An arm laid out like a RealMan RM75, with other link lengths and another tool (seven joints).
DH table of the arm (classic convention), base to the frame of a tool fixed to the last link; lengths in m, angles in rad. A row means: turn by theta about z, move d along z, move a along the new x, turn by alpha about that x. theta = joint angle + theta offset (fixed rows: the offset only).
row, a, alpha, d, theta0
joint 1, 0.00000, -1.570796, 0.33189, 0.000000
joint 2, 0.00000, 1.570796, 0.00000, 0.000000
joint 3, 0.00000, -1.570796, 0.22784, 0.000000
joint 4, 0.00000, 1.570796, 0.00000, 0.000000
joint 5, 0.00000, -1.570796, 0.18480, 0.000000
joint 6, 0.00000, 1.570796, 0.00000, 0.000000
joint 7, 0.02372, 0.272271, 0.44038, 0.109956
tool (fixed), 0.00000, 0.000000, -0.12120, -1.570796
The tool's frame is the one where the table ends.
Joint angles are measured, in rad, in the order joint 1, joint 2, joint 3, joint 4, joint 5, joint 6, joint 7. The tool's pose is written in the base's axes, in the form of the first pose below.
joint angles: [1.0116, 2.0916, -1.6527, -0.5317, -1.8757, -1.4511, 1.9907]
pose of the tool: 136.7 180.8 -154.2 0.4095 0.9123 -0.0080 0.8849 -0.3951 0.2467
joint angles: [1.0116, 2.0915, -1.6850, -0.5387, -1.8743, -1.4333, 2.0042]
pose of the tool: 142.8 181.5 -156.4 0.4000 0.9165 0.0061 0.8833 -0.3873 0.2641
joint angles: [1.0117, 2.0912, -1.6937, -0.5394, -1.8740, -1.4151, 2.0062]
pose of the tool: 144.5 185.6 -158.9 0.3956 0.9182 0.0213 0.8840 -0.3869 0.2625
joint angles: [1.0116, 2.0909, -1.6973, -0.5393, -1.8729, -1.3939, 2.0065]
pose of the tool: 144.8 191.3 -161.9 0.3929 0.9188 0.0390 0.8852 -0.3893 0.2545
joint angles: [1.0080, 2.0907, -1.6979, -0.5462, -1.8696, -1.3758, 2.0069]
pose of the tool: 142.9 196.6 -164.5 0.3910 0.9189 0.0532 0.8881 -0.3918 0.2403
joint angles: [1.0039, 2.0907, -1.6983, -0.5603, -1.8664, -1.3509, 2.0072]
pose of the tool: 139.1 204.5 -168.1 0.3837 0.9206 0.0728 0.8943 -0.3901 0.2190
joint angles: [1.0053, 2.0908, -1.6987, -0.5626, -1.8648, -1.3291, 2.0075]
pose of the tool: 137.3 211.2 -170.9 0.3801 0.9205 0.0907 0.8971 -0.3907 0.2062
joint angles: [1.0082, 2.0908, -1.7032, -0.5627, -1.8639, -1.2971, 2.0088]
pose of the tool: 136.5 220.5 -174.7 0.3744 0.9198 0.1175 0.8998 -0.3910 0.1934
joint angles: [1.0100, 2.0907, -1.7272, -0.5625, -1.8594, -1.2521, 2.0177]
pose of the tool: 139.2 230.3 -179.8 0.3668 0.9178 0.1523 0.9008 -0.3913 0.1885
